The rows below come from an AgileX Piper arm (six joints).
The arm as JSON. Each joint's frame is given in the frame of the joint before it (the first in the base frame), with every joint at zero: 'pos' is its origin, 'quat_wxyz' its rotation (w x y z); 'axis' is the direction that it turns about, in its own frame. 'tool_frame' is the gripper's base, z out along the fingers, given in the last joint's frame.
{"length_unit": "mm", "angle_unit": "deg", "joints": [
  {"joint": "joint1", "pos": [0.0, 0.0, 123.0], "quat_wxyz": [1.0, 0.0, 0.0, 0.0], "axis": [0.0, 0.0, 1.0]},
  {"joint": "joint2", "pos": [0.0, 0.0, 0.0], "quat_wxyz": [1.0, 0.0, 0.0, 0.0], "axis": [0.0, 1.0, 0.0]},
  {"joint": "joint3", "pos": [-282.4, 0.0, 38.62], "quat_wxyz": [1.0, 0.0, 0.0, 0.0], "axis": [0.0, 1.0, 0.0]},
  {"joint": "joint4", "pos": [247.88, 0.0, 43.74], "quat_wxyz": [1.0, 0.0, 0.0, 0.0], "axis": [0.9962, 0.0, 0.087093]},
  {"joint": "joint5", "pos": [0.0, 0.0, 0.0], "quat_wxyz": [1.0, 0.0, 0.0, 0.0], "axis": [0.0, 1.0, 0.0]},
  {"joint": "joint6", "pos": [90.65, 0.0, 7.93], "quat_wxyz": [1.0, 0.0, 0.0, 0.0], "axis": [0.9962, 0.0, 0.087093]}
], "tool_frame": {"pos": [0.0, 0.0, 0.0], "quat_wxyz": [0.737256, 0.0, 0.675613, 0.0]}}
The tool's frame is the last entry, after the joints.
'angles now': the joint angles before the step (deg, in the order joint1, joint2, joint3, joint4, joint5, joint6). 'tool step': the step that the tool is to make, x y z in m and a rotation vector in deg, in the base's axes. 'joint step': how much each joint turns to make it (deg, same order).
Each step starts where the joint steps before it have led.
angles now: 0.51, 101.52, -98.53, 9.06, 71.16, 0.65
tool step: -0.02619, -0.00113, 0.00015, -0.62, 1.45, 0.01
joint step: 0.00, -5.20, 6.65, -0.60, 0.01, -0.03
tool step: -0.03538, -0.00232, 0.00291, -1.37, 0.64, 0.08
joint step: 0.00, -7.10, 7.77, -1.33, -0.01, -0.10
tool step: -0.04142, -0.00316, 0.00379, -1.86, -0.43, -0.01
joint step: 0.00, -8.44, 8.02, -1.87, 0.01, 0.01
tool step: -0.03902, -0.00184, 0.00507, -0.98, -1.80, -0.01
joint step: 0.00, -8.25, 6.37, -0.99, 0.08, -0.01
